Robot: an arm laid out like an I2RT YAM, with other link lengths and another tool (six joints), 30 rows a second.
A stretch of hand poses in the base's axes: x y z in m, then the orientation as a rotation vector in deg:
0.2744, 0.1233, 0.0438, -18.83, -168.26, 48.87
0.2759, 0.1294, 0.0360, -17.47, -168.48, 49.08
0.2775, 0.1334, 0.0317, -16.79, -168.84, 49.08
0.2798, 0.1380, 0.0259, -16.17, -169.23, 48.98
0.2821, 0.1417, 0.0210, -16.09, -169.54, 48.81
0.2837, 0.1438, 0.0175, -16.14, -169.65, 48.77
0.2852, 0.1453, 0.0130, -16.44, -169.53, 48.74
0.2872, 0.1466, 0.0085, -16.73, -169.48, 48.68
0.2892, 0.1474, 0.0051, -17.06, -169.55, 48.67
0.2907, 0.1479, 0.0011, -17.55, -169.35, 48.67
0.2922, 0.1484, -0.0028, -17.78, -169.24, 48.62
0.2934, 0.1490, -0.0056, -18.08, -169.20, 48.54
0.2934, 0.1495, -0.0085, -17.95, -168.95, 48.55
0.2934, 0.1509, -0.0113, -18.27, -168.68, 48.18
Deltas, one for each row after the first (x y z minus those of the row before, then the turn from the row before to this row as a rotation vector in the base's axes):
0.0015, 0.0061, -0.0078, -0.07, 0.13, 0.90
0.0016, 0.0040, -0.0043, 0.05, -0.14, 0.52
0.0023, 0.0046, -0.0058, 0.12, -0.17, 0.48
0.0023, 0.0037, -0.0049, 0.14, -0.23, 0.13
0.0016, 0.0021, -0.0035, 0.03, -0.11, 0.00
0.0015, 0.0015, -0.0045, 0.00, 0.04, -0.22
0.0020, 0.0013, -0.0045, 0.03, -0.02, -0.19
0.0020, 0.0008, -0.0034, 0.00, -0.15, -0.17
0.0015, 0.0005, -0.0040, -0.03, 0.05, -0.35
0.0015, 0.0005, -0.0039, 0.02, 0.05, -0.18
0.0012, 0.0006, -0.0028, 0.04, -0.03, -0.20
0.0000, 0.0005, -0.0029, -0.02, 0.26, 0.00
0.0000, 0.0014, -0.0028, 0.21, 0.23, -0.31

